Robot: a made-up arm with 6 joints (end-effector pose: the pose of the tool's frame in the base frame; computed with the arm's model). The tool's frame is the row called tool.
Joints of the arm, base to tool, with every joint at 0 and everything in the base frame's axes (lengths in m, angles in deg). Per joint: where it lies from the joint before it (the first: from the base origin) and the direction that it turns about. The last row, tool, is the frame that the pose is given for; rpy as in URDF.
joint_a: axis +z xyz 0 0 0.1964
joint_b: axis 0.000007 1 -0.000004 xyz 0 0 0
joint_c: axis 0.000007 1 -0.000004 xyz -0.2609 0 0.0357
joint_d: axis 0.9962 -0.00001 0.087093 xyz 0.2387 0 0.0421
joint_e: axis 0.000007 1 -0.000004 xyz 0 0 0
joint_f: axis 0.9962 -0.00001 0.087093 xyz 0.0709 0 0.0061
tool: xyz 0 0 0 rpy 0 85 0
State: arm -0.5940 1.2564 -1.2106 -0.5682 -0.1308 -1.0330
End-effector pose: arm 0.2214 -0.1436 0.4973 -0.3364 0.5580 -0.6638 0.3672
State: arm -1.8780 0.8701 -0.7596 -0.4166 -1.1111 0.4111
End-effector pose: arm -0.0159 -0.1355 0.4919 0.1296 0.2806 -0.6692 0.6758
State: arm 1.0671 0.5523 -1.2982 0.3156 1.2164 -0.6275
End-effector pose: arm -0.0148 0.0160 0.5321 -0.6382 0.5140 0.2695 0.5060
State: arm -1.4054 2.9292 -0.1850 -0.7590 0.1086 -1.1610
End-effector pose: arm -0.0064 0.0055 0.0574 -0.2310 0.8021 0.5504 0.0186
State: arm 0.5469 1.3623 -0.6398 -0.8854 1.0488 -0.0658
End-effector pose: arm 0.1898 0.0596 0.2803 -0.4954 0.7895 -0.3605 0.0358
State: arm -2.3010 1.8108 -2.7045 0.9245 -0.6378 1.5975
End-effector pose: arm -0.1746 -0.1444 0.7155 -0.1148 -0.2308 0.0339 0.9656
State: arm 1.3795 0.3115 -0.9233 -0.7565 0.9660 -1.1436
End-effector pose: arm 0.0380 -0.0154 0.4753 -0.6984 0.2414 -0.3000 0.6033
